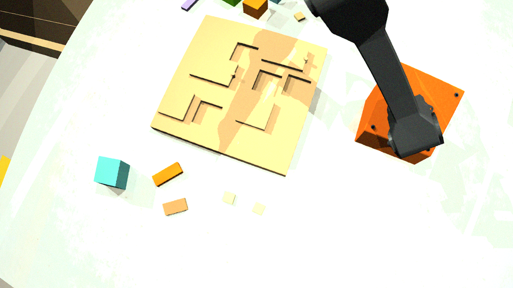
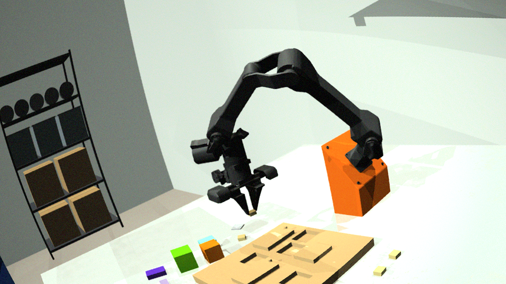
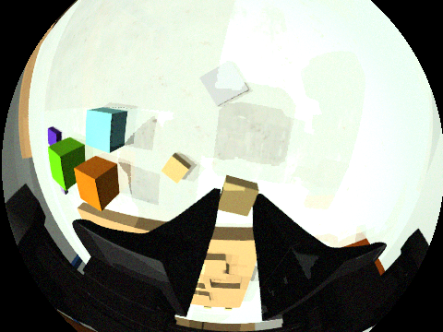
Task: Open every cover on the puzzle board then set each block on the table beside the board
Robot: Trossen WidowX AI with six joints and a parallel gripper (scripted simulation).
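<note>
Right now my gripper tip is 1 cm short of the grey tile, 7 cm to the left of it and 5 cm above it. The rest, counted from my gripper tip: orange cube (16 cm ahead, 2 cm to the left, 3 cm below); green cube (23 cm ahead, 1 cm to the right, 3 cm below); pale cyan block (13 cm ahead, 4 cm to the right, 4 cm below).
</note>
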